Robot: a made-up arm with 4 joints.
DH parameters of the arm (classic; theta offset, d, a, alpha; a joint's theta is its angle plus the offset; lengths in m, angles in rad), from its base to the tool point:
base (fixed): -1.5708 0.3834 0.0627 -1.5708
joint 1: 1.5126 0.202 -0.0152 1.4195
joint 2: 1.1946 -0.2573 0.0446 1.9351
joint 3: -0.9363 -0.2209 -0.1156 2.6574
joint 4: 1.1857 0 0.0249 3.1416
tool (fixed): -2.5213 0.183 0 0
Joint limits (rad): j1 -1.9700..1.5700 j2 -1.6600..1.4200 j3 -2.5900..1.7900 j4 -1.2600..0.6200
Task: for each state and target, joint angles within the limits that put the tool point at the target. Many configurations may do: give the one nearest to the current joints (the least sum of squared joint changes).
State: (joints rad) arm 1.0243 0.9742 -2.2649 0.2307
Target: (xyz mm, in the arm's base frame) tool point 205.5 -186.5 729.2
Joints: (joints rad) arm 1.5078 1.1058 -2.4562 0.3113
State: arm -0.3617 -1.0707 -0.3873 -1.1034
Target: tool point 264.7 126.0 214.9
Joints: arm -0.1423 -0.8688 -1.1900 -1.2276
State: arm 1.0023 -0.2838 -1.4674 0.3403
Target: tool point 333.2 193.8 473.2
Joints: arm 0.5942 -0.2603 -1.7357 0.4448
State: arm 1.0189 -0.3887 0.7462 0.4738
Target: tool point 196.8 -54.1 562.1
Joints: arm 1.1539 -1.2795 0.7504 0.5088
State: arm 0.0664 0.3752 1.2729 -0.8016
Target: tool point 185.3 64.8 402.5
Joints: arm -0.0168 0.3627 0.4676 -1.1952
